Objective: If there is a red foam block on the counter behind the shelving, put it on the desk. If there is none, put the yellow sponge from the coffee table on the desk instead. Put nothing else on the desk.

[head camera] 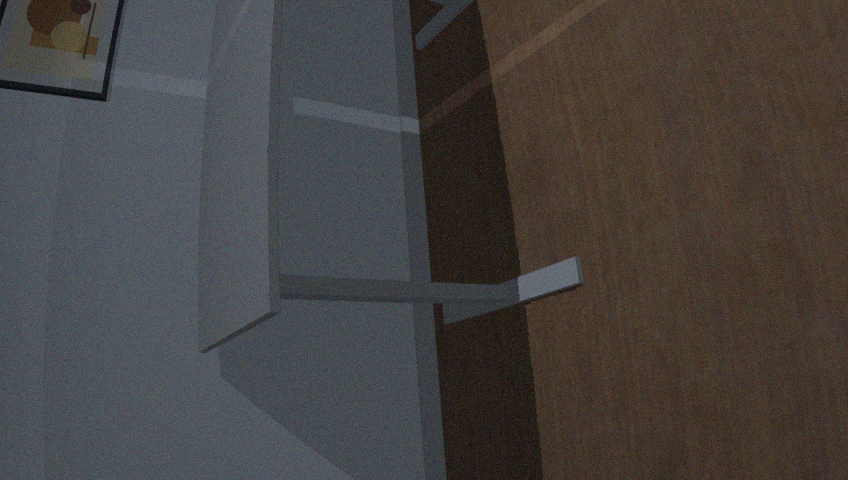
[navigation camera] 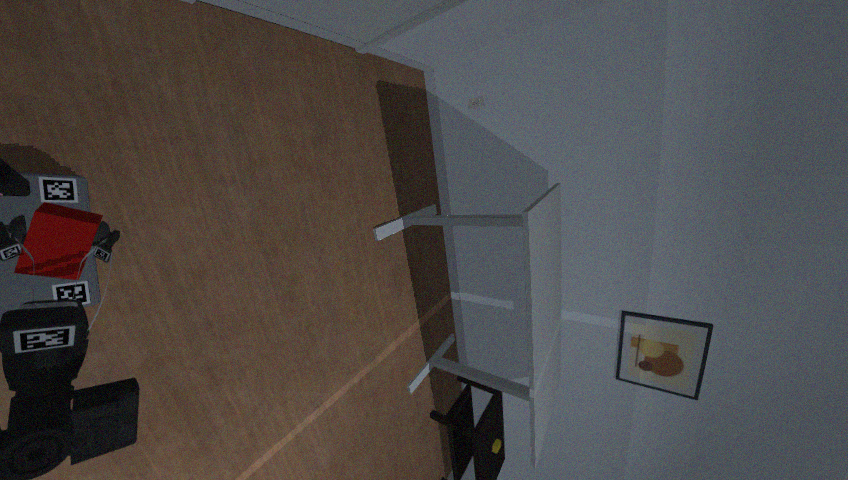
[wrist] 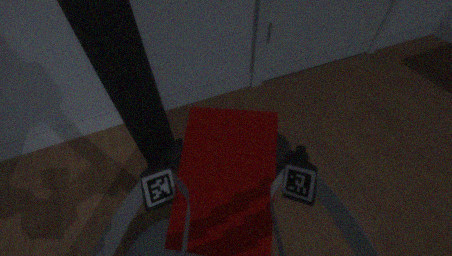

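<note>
My gripper is shut on a red foam block; the block sits between the two fingertips, at the left edge of the navigation view and in the middle of the wrist view. The desk has a pale top and T-shaped legs and stands by the wall; the head and navigation views show it turned on its side. In the navigation view the gripper and block are apart from the desk, with floor showing between them. No object shows on the visible part of the desk top. The yellow sponge cannot be made out for certain.
A black piece of furniture with a small yellow patch is close by the desk's far end. A framed picture hangs on the wall. Pale cabinet doors rise beyond the block in the wrist view.
</note>
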